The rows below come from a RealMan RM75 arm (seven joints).
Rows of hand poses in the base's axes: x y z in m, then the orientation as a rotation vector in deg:
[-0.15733, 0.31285, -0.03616, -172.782, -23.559, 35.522]
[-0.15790, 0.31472, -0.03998, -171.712, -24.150, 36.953]
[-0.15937, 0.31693, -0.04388, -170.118, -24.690, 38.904]
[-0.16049, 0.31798, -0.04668, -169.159, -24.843, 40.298]
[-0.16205, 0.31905, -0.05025, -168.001, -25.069, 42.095]
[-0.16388, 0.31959, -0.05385, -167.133, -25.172, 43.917]
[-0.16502, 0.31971, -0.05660, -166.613, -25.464, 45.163]
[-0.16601, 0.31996, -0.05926, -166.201, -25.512, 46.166]
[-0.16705, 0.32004, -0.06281, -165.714, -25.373, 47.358]
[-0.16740, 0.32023, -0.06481, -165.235, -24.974, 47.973]
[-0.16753, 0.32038, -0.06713, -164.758, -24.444, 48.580]
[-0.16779, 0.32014, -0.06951, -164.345, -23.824, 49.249]
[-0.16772, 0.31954, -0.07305, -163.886, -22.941, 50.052]
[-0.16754, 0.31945, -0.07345, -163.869, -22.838, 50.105]
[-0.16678, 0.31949, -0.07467, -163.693, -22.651, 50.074]
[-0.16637, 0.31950, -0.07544, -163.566, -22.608, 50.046]
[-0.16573, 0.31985, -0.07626, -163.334, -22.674, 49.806]
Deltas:
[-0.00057, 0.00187, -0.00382, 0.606, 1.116, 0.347]
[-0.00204, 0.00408, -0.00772, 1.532, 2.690, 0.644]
[-0.00316, 0.00513, -0.01052, 2.008, 3.781, 0.726]
[-0.00472, 0.00620, -0.01409, 2.527, 5.171, 0.865]
[-0.00655, 0.00674, -0.01769, 2.747, 6.502, 0.958]
[-0.00769, 0.00686, -0.02044, 2.814, 7.384, 1.178]
[-0.00868, 0.00711, -0.02310, 2.857, 8.099, 1.233]
[-0.00972, 0.00719, -0.02665, 2.898, 8.955, 1.170]
[-0.01007, 0.00738, -0.02865, 3.127, 9.478, 0.900]
[-0.01020, 0.00753, -0.03097, 3.354, 10.002, 0.541]
[-0.01046, 0.00729, -0.03335, 3.496, 10.547, 0.132]
[-0.01039, 0.00669, -0.03689, 3.624, 11.196, -0.448]
[-0.01021, 0.00660, -0.03729, 3.620, 11.236, -0.515]
[-0.00945, 0.00664, -0.03851, 3.791, 11.280, -0.660]
[-0.00904, 0.00665, -0.03928, 3.917, 11.304, -0.703]
[-0.00840, 0.00700, -0.04010, 4.218, 11.232, -0.698]

